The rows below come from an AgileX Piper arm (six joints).
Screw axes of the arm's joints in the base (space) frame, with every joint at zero. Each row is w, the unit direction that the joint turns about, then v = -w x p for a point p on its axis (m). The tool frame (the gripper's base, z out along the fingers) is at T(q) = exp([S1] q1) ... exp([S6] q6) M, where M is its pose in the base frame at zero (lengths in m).
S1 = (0, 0, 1, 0, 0, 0)
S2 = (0, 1, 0, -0.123, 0, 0)
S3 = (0, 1, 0, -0.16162, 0, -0.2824)
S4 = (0.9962, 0, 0.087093, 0, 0.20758, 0)
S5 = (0, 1, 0, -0.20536, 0, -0.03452)
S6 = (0.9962, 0, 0.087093, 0, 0.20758, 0)
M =
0.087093 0 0.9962 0.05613
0 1 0 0
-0.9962 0 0.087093 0.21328
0 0 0 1
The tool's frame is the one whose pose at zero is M.
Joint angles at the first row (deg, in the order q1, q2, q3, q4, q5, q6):
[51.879 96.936 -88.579 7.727 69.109 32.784]
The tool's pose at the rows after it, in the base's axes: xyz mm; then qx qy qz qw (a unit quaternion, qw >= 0):
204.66 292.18 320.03 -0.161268 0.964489 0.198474 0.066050
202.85 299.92 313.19 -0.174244 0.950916 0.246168 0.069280
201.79 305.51 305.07 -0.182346 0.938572 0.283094 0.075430
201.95 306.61 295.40 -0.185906 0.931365 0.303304 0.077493
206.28 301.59 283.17 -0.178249 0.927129 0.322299 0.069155
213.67 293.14 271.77 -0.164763 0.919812 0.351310 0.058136
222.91 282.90 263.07 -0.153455 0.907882 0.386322 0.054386
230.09 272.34 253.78 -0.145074 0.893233 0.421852 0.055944
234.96 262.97 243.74 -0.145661 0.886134 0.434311 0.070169
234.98 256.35 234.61 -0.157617 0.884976 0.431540 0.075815
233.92 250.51 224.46 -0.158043 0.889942 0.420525 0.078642
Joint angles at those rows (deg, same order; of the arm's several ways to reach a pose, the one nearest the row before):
[52.091 96.853 -87.823 12.629 65.094 29.886]
[52.092 96.789 -85.286 18.060 59.170 25.367]
[52.092 96.787 -82.586 22.843 53.767 20.927]
[51.756 96.788 -79.868 26.540 50.095 17.053]
[50.067 96.787 -76.605 31.784 47.641 12.251]
[47.321 96.788 -73.186 39.594 45.884 5.264]
[44.073 96.788 -70.044 48.647 44.888 -3.649]
[41.070 96.788 -66.552 58.237 44.426 -13.686]
[39.095 96.787 -63.535 63.624 43.316 -21.419]
[38.145 96.788 -61.326 65.331 43.076 -26.148]
[37.676 96.787 -59.156 65.580 41.874 -28.146]

